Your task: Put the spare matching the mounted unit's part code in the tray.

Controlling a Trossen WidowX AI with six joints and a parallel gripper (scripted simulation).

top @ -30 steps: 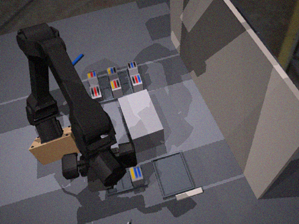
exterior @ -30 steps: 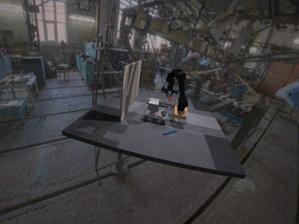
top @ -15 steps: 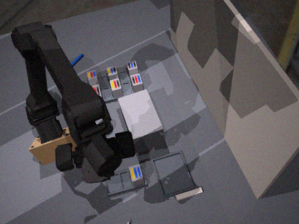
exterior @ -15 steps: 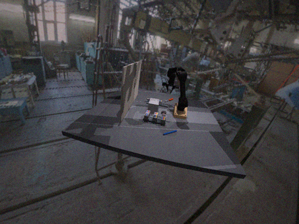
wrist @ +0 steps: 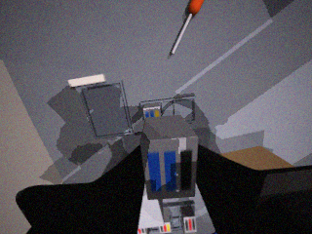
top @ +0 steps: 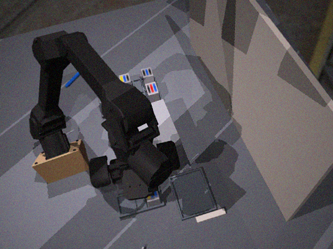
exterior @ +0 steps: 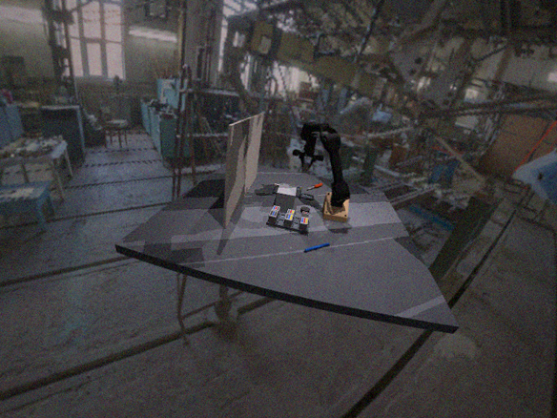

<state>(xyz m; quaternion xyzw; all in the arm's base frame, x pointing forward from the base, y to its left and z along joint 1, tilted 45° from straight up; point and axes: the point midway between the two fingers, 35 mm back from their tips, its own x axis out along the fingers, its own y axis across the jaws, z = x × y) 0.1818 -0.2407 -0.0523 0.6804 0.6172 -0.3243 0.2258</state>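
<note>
Right now the tray is 12 cm ahead of my gripper tip, 2 cm to the right of it and 18 cm below it. Round my gripper tip: black puck: 2 cm behind, 22 cm to the left, 17 cm below; then grey spare block: 2 cm above; then flat holder: 2 cm behind, 2 cm to the left, 17 cm below.
</note>
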